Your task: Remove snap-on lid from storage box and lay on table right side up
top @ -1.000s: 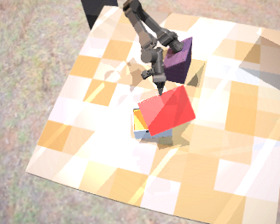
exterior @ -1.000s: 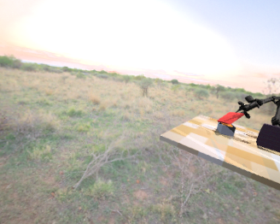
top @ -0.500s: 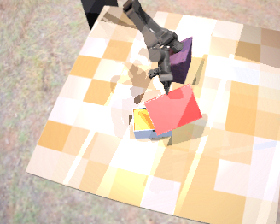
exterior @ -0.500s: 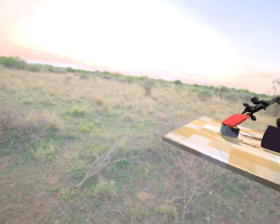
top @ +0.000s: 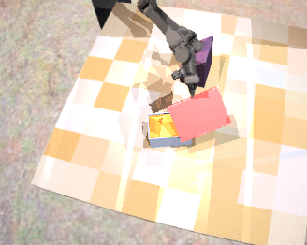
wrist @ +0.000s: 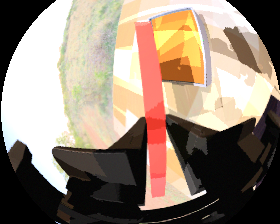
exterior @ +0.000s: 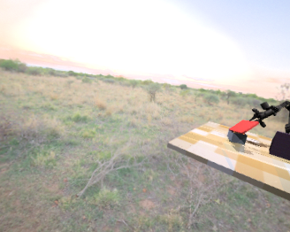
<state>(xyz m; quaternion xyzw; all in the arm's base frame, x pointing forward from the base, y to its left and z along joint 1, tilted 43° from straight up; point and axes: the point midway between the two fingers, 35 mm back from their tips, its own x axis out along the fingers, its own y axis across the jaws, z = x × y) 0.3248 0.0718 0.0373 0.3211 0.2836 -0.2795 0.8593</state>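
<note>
The lid is 5 cm below my gripper tip, 5 cm ahead of it and 4 cm to the left of it. Also, from my gripper tip: grey storage box: 19 cm below, 9 cm to the right, 8 cm ahead.
</note>
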